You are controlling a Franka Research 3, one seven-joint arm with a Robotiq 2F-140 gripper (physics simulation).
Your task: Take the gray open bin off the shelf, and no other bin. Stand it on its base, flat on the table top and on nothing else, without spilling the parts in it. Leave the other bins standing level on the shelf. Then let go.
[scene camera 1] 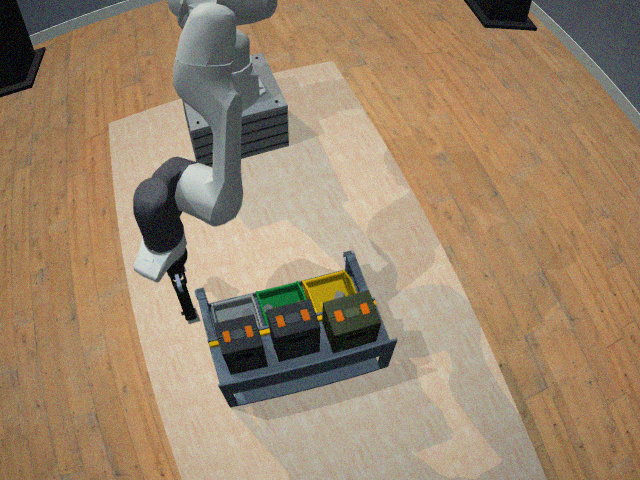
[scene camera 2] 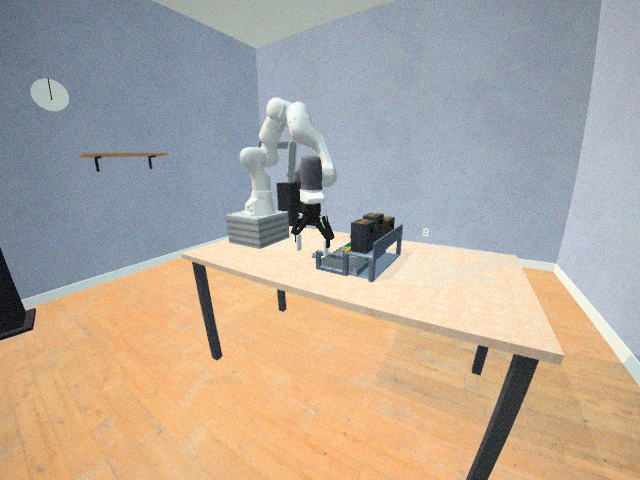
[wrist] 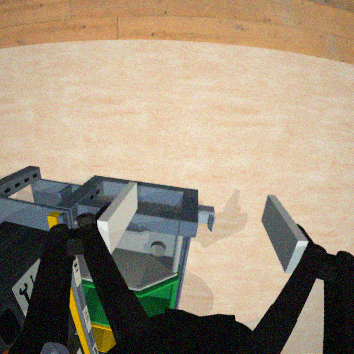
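Note:
The gray open bin (scene camera 1: 235, 311) (wrist: 135, 270) sits level at the left end of the slate-blue shelf (scene camera 1: 310, 367) (scene camera 2: 387, 242) (wrist: 190, 206) in scene camera 1. A round gray shape shows inside it in the wrist view; other contents are unclear. The green bin (scene camera 1: 281, 297) (wrist: 100, 302) and the yellow bin (scene camera 1: 328, 291) (wrist: 103, 336) stand level beside it. My gripper (scene camera 1: 190, 316) (scene camera 2: 312, 245) (wrist: 199, 201) is open and empty, pointing down, just outside the shelf's left end post in scene camera 1. In the wrist view one finger overlaps the gray bin; the other is over the table.
Three dark cases with orange latches (scene camera 1: 241, 346) (scene camera 1: 294, 330) (scene camera 1: 351, 322) stand on the shelf behind a yellow strip, close to the bins. Upright posts rise at the shelf's ends. The robot's gray base block (scene camera 1: 263, 124) (scene camera 2: 258, 229) stands at the far end of the table (scene camera 2: 439, 294).

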